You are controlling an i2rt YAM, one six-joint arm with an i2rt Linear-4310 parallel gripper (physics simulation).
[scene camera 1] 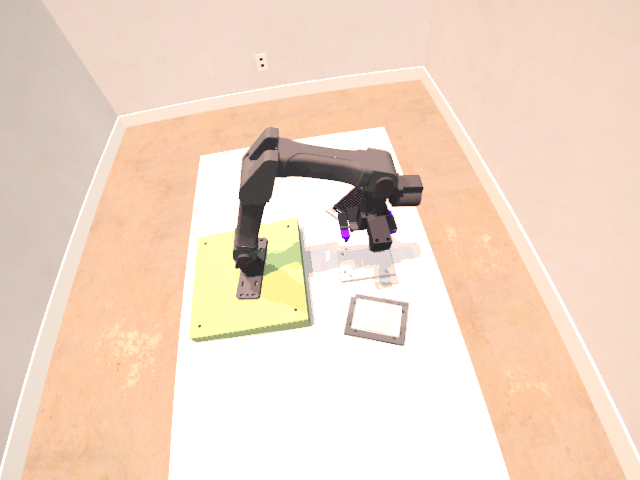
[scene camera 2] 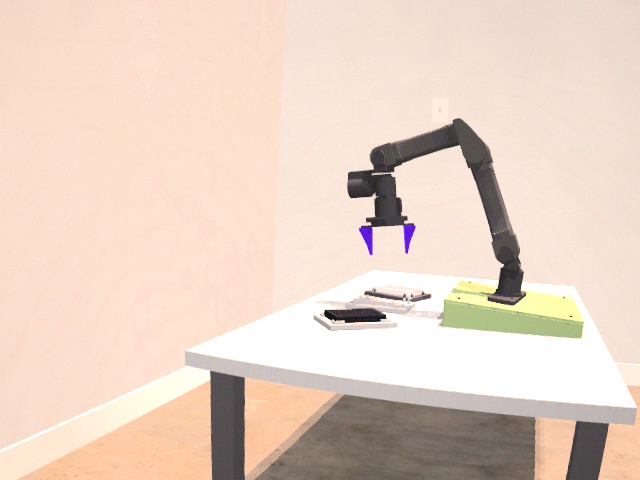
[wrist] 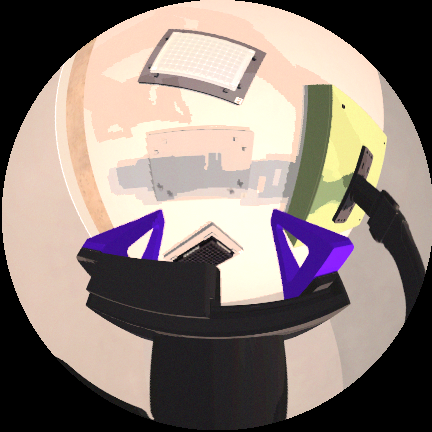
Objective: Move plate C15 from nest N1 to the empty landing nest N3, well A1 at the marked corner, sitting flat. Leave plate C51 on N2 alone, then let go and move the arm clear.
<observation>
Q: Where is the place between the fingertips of my gripper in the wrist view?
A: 217, 214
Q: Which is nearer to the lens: the black perforated plate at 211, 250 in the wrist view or the framed white plate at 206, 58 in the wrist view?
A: The framed white plate.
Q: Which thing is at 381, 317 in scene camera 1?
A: A framed white plate.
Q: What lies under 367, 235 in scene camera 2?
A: My gripper.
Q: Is my gripper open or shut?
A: Open.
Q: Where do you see a black perforated plate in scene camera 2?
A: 359, 315
</observation>
